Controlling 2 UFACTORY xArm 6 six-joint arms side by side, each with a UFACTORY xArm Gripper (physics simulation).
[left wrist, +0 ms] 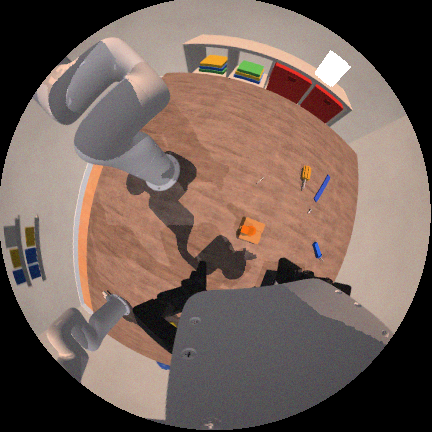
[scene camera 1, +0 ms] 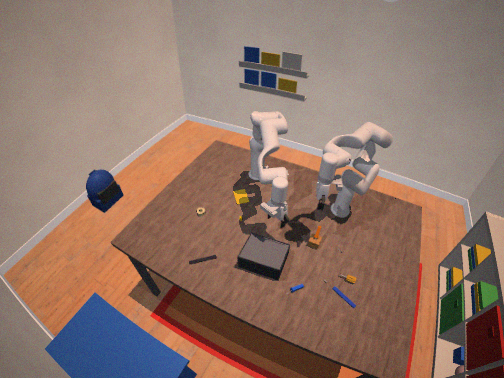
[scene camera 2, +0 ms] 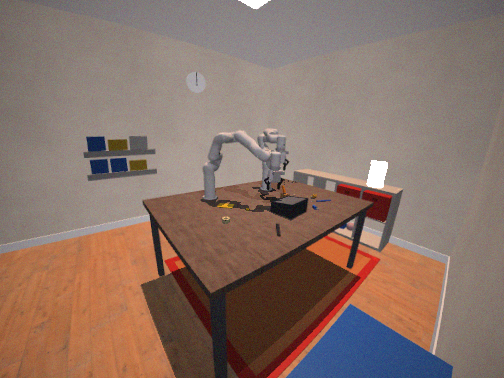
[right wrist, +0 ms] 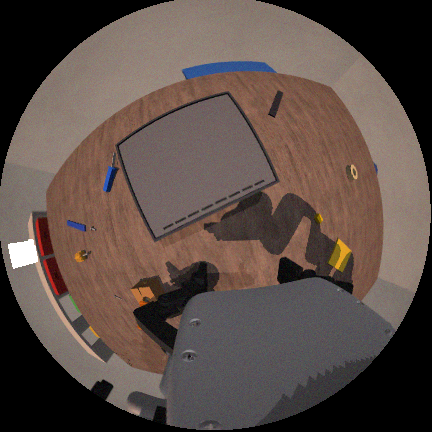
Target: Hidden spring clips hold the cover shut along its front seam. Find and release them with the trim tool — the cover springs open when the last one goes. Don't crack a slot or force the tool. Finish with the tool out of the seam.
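Pixels of known places: left gripper, between the fingertips: (left wrist: 243,271) (scene camera 1: 319,202); right gripper, between the fingertips: (scene camera 1: 276,222) (scene camera 2: 273,189) (right wrist: 244,272); left arm's base, origin of its link: (left wrist: 161,171) (scene camera 1: 340,210) (scene camera 2: 266,188); right arm's base, origin of its link: (left wrist: 119,303) (scene camera 1: 257,174) (scene camera 2: 210,197).
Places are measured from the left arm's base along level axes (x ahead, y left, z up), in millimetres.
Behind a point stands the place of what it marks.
Note:
The dark box (scene camera 1: 264,252) @[x 602, y -148, z 90 mm] (scene camera 2: 290,206) @[x 703, y -235, z 90 mm] (right wrist: 195,160) @[x 583, y -161, z 87 mm] stands on the table with its grey cover lying flat. In the right wrist view, a row of dark slots (right wrist: 215,204) @[x 516, y -182, z 76 mm] runs along one edge. An orange tool (scene camera 1: 317,232) @[x 316, y -5, z 85 mm] (scene camera 2: 284,190) @[x 322, y -5, z 74 mm] (left wrist: 247,230) @[x 300, y -8, z 113 mm] stands upright in an orange block (scene camera 1: 314,243) @[x 357, y 10, z 39 mm] (left wrist: 257,235) @[x 353, y -3, z 45 mm] (right wrist: 142,293) @[x 344, y 2, z 44 mm] beside the box. My left gripper (scene camera 1: 321,205) @[x 280, y -52, z 259 mm] (left wrist: 243,271) @[x 280, y -52, z 259 mm] is open and empty above the table, behind the orange block. My right gripper (scene camera 1: 277,220) @[x 434, y -205, z 132 mm] (scene camera 2: 274,184) @[x 434, y -205, z 132 mm] (right wrist: 244,272) @[x 434, y -205, z 132 mm] is open and empty, above the table behind the box's slotted edge.
A blue-handled tool (scene camera 1: 297,288) @[x 629, y 86, z 17 mm] (right wrist: 109,179) @[x 619, y 76, z 15 mm], a blue bar (scene camera 1: 344,297) @[x 522, y 306, z 6 mm] and a yellow-handled screwdriver (scene camera 1: 351,279) @[x 423, y 287, z 29 mm] lie right of the box. A dark bar (scene camera 1: 202,259) @[x 810, y -402, z 5 mm] (right wrist: 276,104) @[x 792, y -395, z 5 mm], a ring (scene camera 1: 200,214) @[x 604, y -638, z 16 mm] and a yellow piece (scene camera 1: 241,196) @[x 319, y -559, z 6 mm] (right wrist: 340,255) @[x 323, y -559, z 6 mm] lie left.

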